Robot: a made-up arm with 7 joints. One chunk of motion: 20 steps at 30 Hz.
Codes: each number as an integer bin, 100 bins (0 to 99) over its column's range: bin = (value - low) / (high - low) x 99, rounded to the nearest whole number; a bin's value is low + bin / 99 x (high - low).
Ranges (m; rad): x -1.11..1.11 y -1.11..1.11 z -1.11..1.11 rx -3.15..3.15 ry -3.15..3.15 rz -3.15..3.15
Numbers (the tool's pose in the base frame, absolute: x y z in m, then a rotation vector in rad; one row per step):
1: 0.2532 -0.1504 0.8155 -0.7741 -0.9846 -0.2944
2: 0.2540 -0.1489 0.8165 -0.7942 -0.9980 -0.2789
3: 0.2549 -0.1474 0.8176 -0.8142 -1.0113 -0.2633
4: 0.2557 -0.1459 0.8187 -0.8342 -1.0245 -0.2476
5: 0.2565 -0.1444 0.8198 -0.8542 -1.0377 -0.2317
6: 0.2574 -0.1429 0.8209 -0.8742 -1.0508 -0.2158
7: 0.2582 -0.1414 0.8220 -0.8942 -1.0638 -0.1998
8: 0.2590 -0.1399 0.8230 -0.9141 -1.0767 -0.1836
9: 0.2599 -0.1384 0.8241 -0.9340 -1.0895 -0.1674
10: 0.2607 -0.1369 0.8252 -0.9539 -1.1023 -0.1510
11: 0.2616 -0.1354 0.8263 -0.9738 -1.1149 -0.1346
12: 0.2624 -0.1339 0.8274 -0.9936 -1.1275 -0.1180
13: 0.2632 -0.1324 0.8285 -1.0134 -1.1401 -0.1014
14: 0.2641 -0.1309 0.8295 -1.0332 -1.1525 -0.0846
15: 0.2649 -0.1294 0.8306 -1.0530 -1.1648 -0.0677
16: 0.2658 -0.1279 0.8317 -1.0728 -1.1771 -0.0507
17: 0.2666 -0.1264 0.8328 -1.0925 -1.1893 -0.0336
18: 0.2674 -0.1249 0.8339 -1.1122 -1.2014 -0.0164
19: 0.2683 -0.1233 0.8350 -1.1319 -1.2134 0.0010
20: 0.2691 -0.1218 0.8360 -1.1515 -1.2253 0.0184
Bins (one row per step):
1: 61 43 86 37 34 45
2: 61 43 86 37 34 45
3: 61 43 86 37 34 45
4: 61 43 86 36 33 46
5: 61 43 86 36 33 46
6: 61 43 86 36 33 46
7: 61 43 86 35 33 46
8: 61 43 86 35 33 47
9: 61 43 86 35 32 47
10: 61 43 86 35 32 47
11: 61 43 86 34 32 47
12: 61 44 86 34 32 48
13: 61 44 86 34 32 48
14: 61 44 86 33 31 48
15: 61 44 87 33 31 48
16: 61 44 87 33 31 49
17: 61 44 87 32 31 49
18: 61 44 87 32 31 49
19: 61 44 87 32 30 50
20: 62 44 87 31 30 50

